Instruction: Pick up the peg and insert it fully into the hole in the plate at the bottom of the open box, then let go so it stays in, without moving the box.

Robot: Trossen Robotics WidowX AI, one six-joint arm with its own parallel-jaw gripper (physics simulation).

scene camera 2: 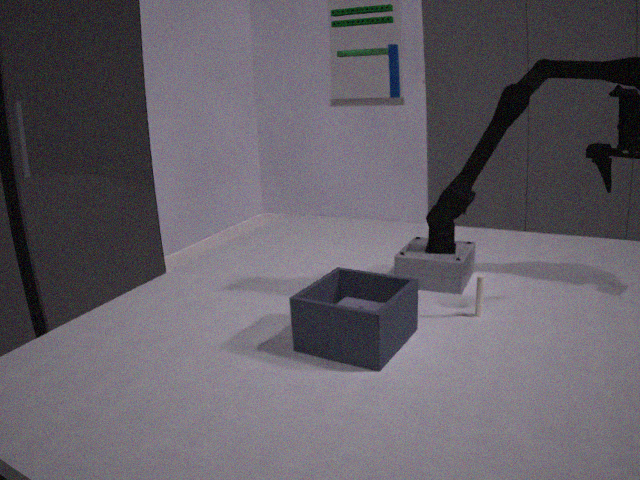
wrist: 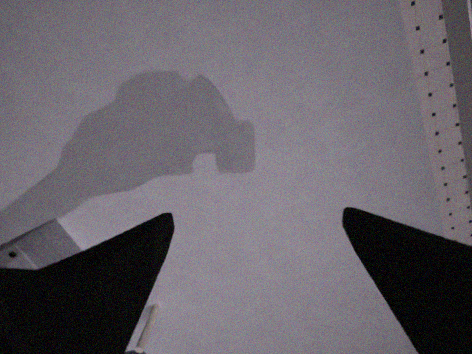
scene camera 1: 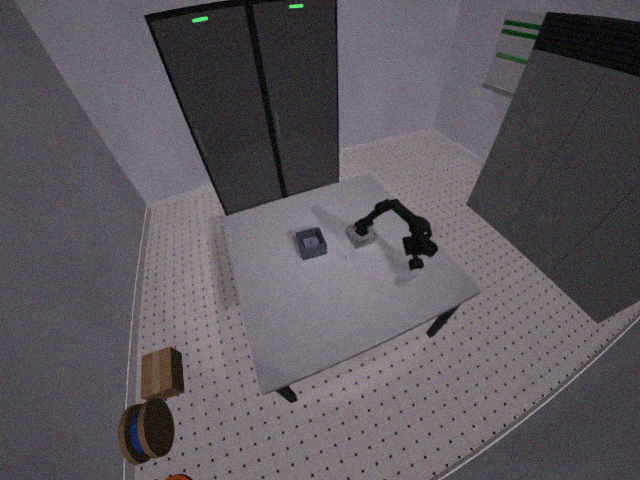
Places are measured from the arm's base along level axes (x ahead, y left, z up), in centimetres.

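Pixels of known places: gripper, fingertip midpoint: (scene camera 2: 629,195) (wrist: 256,218) (scene camera 1: 409,262); arm's base, origin of the base link: (scene camera 2: 441,249) (scene camera 1: 361,231).
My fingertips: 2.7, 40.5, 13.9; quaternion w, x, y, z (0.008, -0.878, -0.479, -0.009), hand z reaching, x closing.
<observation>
Ahead of a thing's pixels: the offset from my fingertips to its top centre, as dx, dy, dz. Level surfaces: height alone.
The peg @[+15.6, -32.0, -13.0] (scene camera 2: 479,297) (wrist: 146,325) is thin and cream-coloured. It stands upright on the table in the scene camera 2 view, right of the box and near the arm's base. In the wrist view it shows at the bottom, partly hidden behind the left finger. The open box @[+28.4, -53.0, -11.2] (scene camera 1: 315,254) (scene camera 2: 336,333) is dark blue-grey and stands on the table. A lighter plate @[+28.4, -53.0, -14.9] (scene camera 2: 359,303) shows inside at its bottom; the hole cannot be made out clearly. My gripper (wrist: 256,218) is open and empty, high above the table, to the right of the peg and box in the scene camera 2 view.
The arm's grey base block (scene camera 1: 360,237) (scene camera 2: 429,273) (wrist: 47,245) stands behind the peg in the scene camera 2 view. The table @[dz -21.0] (scene camera 1: 310,320) (scene camera 2: 206,413) carries the arm's shadow. A table edge and dotted floor (wrist: 440,125) show at the right of the wrist view.
</observation>
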